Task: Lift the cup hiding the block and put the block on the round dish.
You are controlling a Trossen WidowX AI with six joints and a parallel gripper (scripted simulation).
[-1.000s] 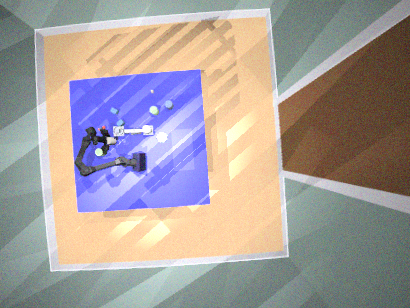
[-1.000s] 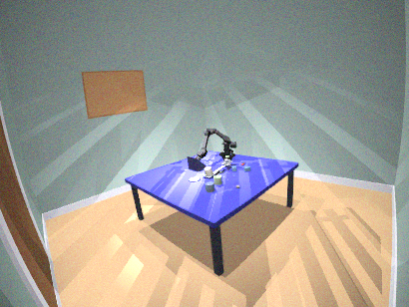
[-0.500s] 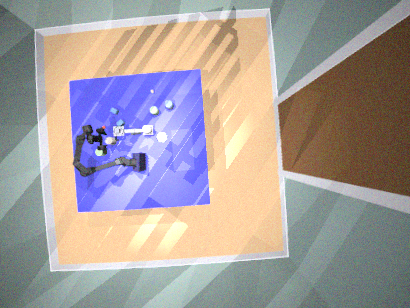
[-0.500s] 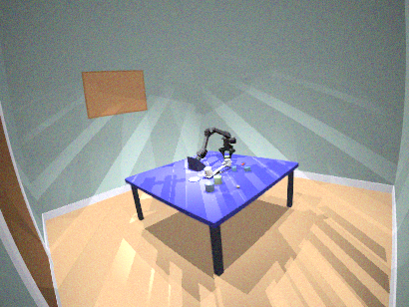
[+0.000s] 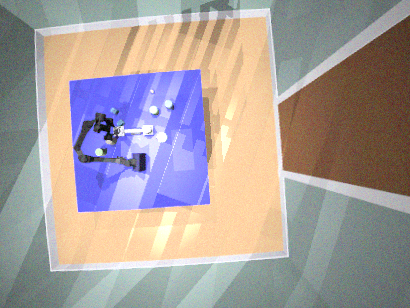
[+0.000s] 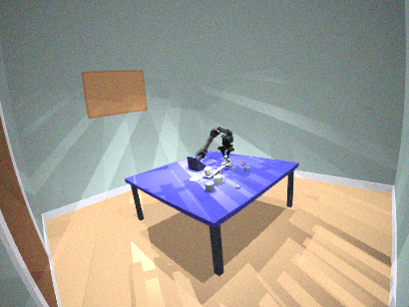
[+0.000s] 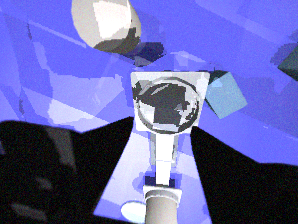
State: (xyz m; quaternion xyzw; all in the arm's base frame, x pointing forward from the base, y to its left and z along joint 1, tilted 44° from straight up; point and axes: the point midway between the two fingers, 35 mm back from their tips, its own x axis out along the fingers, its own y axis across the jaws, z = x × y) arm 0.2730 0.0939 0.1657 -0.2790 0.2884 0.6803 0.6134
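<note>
Right now my gripper tip is 4 cm above the grey block and 1 cm short of it. Round my gripper tip: pale cup (11 cm to the left, 9 cm below, 9 cm behind); then balance beam (12 cm to the right, 9 cm below, 3 cm ahead); then red piece (21 cm to the left, 11 cm below, 3 cm ahead).
</note>
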